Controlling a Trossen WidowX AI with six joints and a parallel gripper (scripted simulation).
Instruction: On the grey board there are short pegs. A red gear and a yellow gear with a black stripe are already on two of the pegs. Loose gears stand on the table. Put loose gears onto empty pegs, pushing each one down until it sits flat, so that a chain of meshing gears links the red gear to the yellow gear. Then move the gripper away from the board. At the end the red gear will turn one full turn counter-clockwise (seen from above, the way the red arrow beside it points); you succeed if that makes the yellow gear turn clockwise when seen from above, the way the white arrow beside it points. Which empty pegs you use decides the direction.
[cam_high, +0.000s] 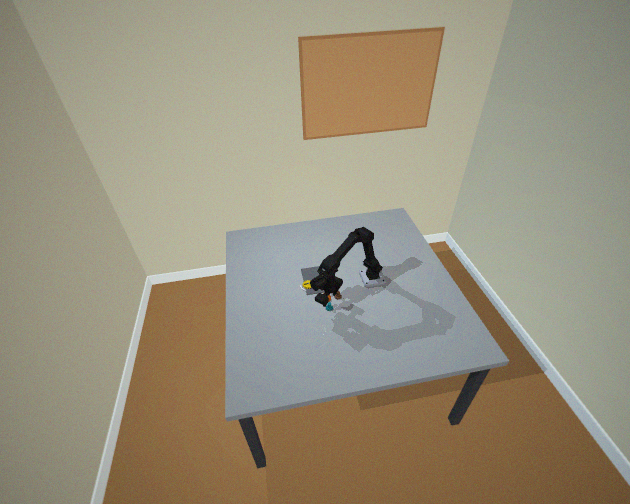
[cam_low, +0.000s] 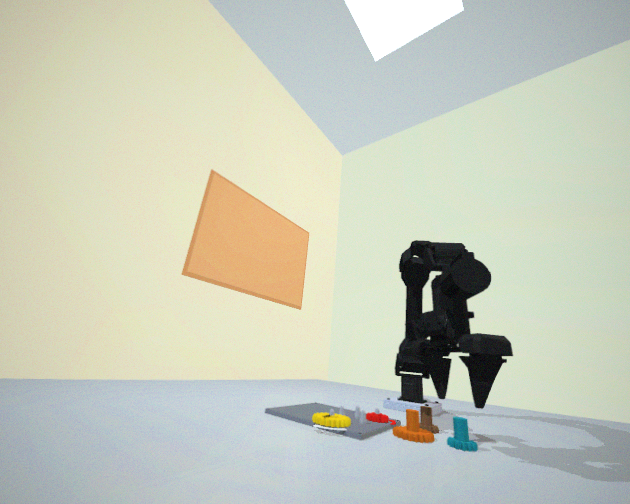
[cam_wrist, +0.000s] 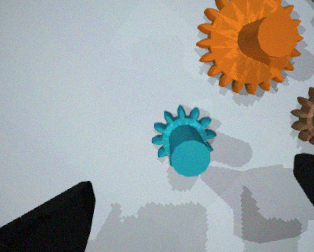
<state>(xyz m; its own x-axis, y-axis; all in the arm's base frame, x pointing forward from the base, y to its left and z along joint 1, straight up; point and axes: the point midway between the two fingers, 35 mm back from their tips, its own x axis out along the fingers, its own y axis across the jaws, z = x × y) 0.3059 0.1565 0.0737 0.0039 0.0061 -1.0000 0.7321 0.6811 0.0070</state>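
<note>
The teal gear is 5 cm below my gripper tip. The rest, counted from my gripper tip: brown gear: 7 cm to the right, 7 cm behind, 5 cm below; red gear: 15 cm to the right, 5 cm below, 3 cm behind; orange gear: 7 cm to the right, 5 cm below.
</note>
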